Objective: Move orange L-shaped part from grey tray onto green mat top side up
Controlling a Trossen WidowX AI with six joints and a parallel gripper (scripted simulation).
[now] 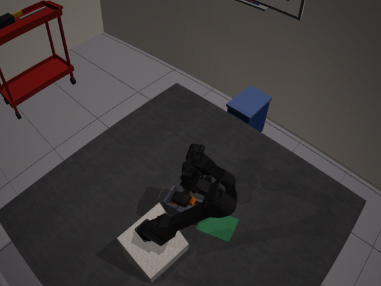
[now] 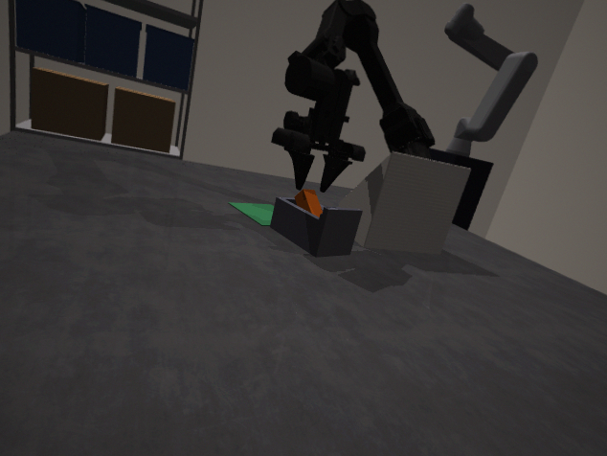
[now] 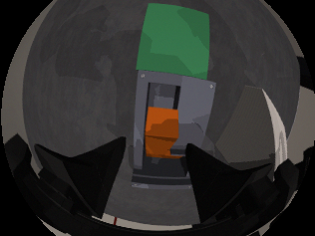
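Now: the orange L-shaped part 3 cm behind my gripper tip, 3 cm to the left of it and 6 cm below it. Round my gripper tip: green mat 2 cm ahead, 14 cm to the right, 11 cm below.
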